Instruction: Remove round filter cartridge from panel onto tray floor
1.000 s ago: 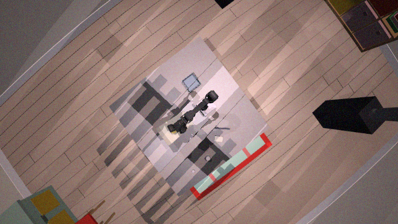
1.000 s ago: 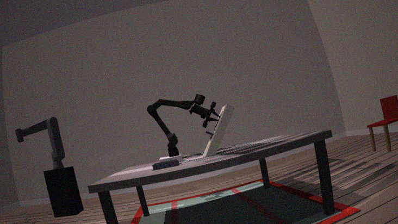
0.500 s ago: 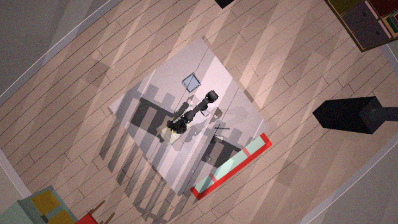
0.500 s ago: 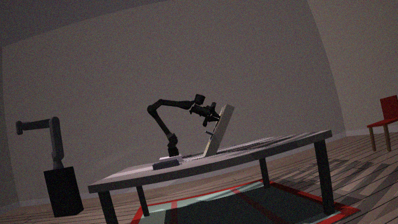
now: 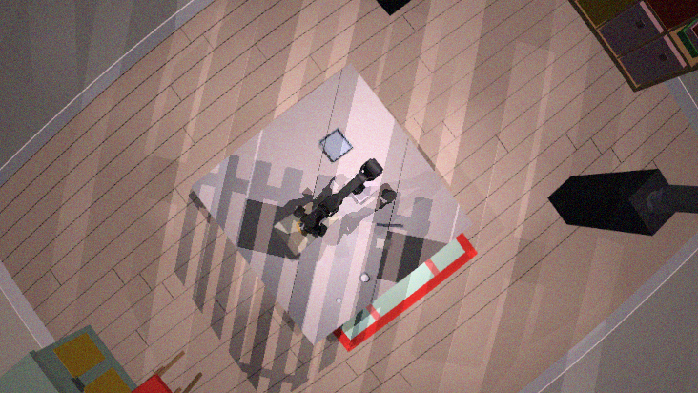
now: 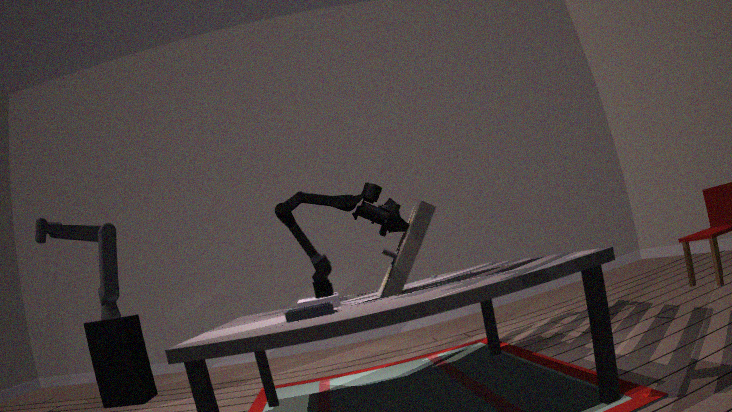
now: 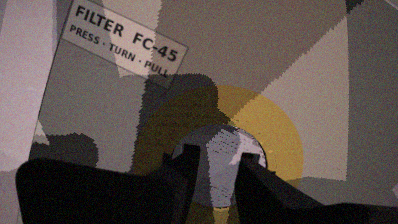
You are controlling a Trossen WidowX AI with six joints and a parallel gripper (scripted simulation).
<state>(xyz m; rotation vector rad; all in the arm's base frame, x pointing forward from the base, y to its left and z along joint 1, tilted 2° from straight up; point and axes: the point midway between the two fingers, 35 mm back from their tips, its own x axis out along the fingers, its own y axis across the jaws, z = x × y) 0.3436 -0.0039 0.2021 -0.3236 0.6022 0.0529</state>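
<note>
Now: the beige service panel 80 mm below my gripper tip and 40 mm behind it. The rest, counted from my gripper tip: blue-grey square tray 430 mm behind, 270 mm to the right, 220 mm below; then pale block 400 mm to the left, 270 mm behind, 220 mm below; then round grey filter cartridge 10 mm below, 10 mm ahead.
</note>
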